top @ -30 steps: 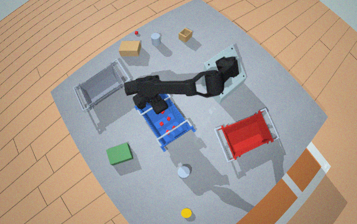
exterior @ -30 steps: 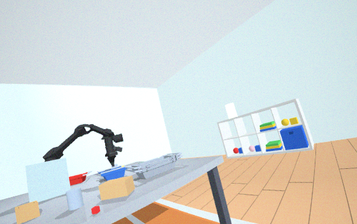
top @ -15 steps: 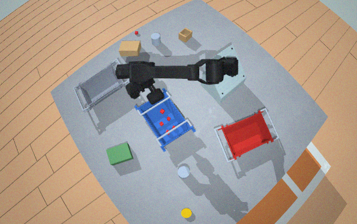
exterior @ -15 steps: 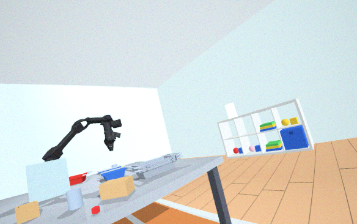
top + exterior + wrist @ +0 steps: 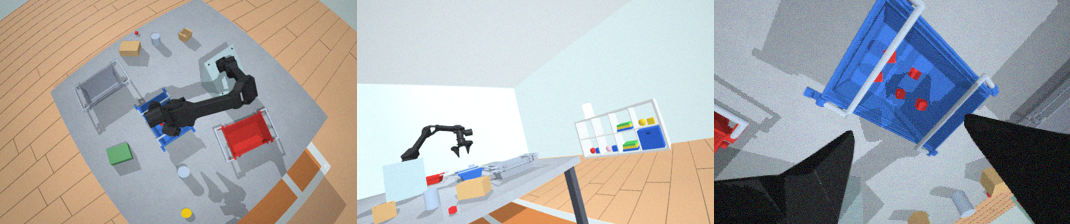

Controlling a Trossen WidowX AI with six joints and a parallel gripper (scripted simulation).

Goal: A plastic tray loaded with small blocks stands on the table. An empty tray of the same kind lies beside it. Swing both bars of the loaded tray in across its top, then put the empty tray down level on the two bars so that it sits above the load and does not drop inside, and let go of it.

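Now: gripper tip 28 cm past the red tray, 26 cm to the right of it and 12 cm above it. Round my gripper tip: yellow disc: 39 cm to the left, 20 cm ahead, 16 cm below; then green block: 30 cm ahead, 15 cm below, 4 cm to the right; then small open box: 44 cm to the right, 41 cm behind, 15 cm below.
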